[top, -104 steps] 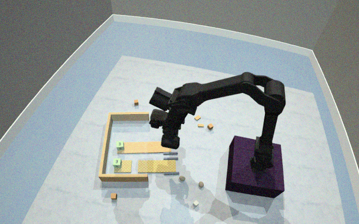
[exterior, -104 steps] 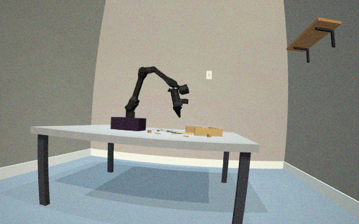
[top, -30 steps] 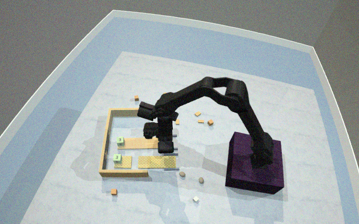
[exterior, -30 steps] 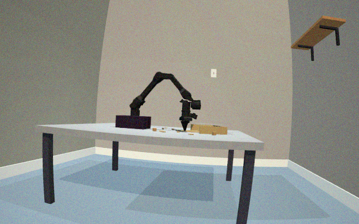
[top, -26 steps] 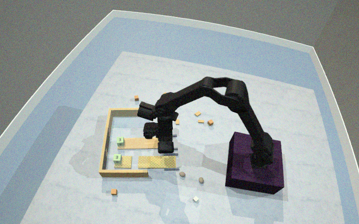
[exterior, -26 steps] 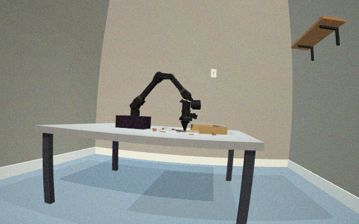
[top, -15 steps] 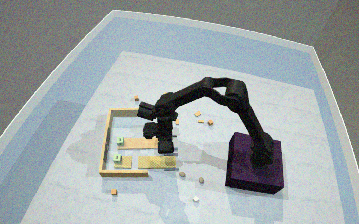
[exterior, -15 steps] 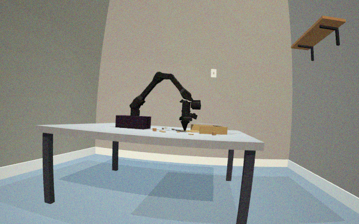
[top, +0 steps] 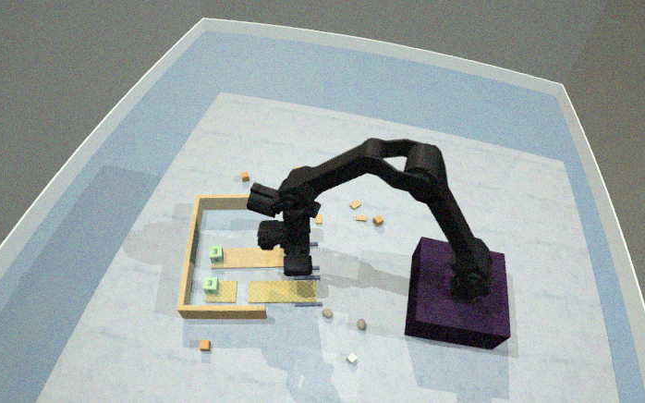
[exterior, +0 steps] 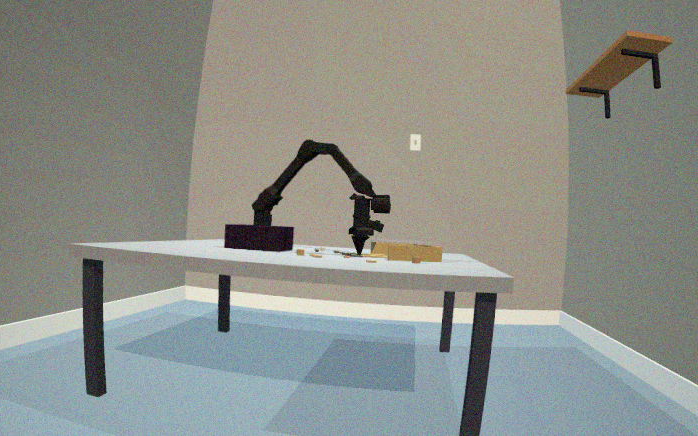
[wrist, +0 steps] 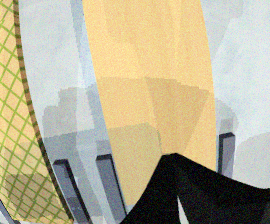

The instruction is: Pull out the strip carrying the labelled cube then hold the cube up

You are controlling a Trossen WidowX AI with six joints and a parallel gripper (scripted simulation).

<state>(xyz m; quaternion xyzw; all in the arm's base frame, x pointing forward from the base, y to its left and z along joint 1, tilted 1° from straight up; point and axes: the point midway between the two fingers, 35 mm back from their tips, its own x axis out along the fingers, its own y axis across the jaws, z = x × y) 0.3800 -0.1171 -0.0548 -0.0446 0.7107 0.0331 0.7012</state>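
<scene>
The strip lies 10 cm to the left of my gripper tip and 3 cm ahead of it. Round my gripper tip: white cube 25 cm to the left, 14 cm behind.
</scene>
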